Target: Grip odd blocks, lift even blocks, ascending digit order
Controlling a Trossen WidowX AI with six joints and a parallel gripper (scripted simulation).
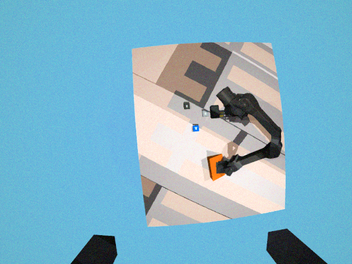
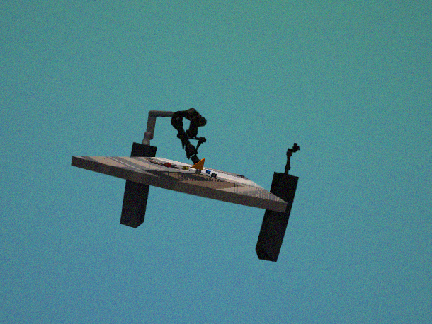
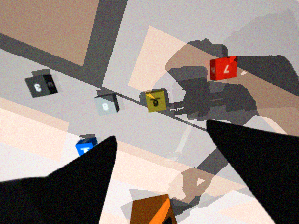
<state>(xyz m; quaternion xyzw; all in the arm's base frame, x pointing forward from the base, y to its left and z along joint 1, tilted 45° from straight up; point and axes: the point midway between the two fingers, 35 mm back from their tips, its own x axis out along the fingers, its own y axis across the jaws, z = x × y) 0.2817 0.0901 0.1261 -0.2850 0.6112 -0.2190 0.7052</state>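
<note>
My gripper tip is 50 mm short of the dark block, 190 mm to the right of it and 110 mm above it. Round my gripper tip: yellow block (110 mm below); blue block (80 mm behind, 140 mm to the left, 110 mm below); red block (40 mm ahead, 110 mm to the right, 110 mm below).
</note>
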